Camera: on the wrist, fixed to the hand. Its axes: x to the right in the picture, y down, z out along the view.
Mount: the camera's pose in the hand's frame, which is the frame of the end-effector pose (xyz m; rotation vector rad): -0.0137 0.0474 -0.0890 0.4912 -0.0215 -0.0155
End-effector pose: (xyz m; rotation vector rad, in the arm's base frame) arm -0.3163 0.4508 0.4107 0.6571 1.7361 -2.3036
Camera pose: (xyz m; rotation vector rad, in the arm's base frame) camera -0.2642 0.5192 0.3563 0.6884 1.1647 -2.7572
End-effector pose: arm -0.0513 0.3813 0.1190 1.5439 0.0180 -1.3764
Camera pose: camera 0.0368 0.4257 0.1441 1.9312 -0.3451 -1.4797
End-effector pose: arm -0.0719 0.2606 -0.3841 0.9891 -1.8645 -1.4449
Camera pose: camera -0.0026 0.2303 -0.3160 1.2132 -2.2888 -1.0219
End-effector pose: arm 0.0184 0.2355 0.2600 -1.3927 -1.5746 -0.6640
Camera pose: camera 0.0876 0.1636 0.2799 -1.0224 -1.6282 -0.2426
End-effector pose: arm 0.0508 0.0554 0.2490 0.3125 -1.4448 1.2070
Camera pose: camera 0.0700 0.1404 0.1965 0.6706 -1.1450 1.5421
